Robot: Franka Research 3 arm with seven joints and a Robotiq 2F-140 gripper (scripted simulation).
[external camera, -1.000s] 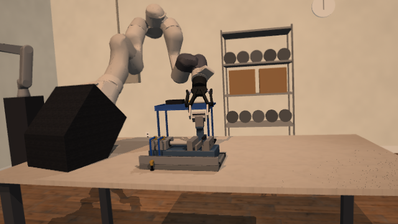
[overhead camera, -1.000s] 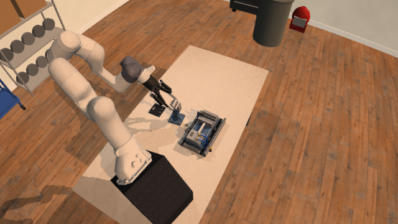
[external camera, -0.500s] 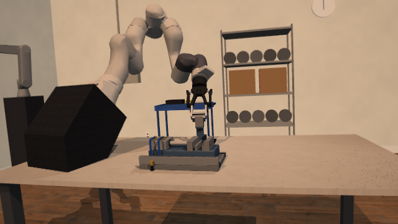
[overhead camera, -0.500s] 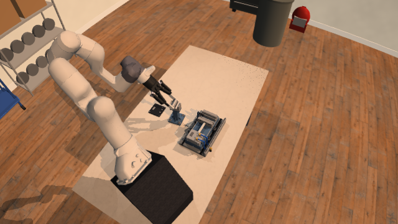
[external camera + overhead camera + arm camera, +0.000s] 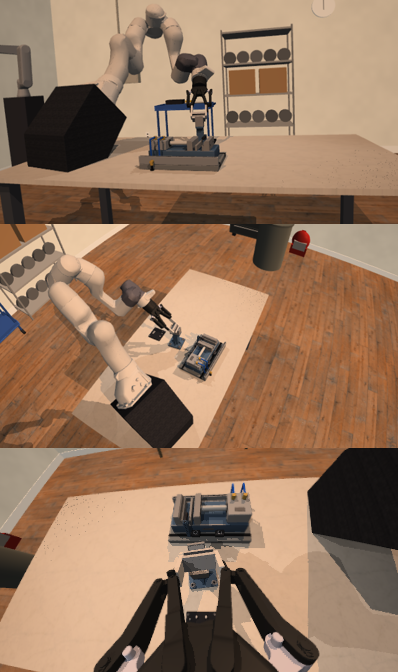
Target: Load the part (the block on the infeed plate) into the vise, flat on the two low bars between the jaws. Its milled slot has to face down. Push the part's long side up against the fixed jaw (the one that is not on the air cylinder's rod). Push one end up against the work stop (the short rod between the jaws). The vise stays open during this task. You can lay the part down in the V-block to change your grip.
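Now: hand 20 mm to the left of the part and 10 mm above it. Also, from my hand: vise (30 mm behind, 230 mm to the right, 130 mm below); dark infeed plate (10 mm ahead, 140 mm to the left, 170 mm below).
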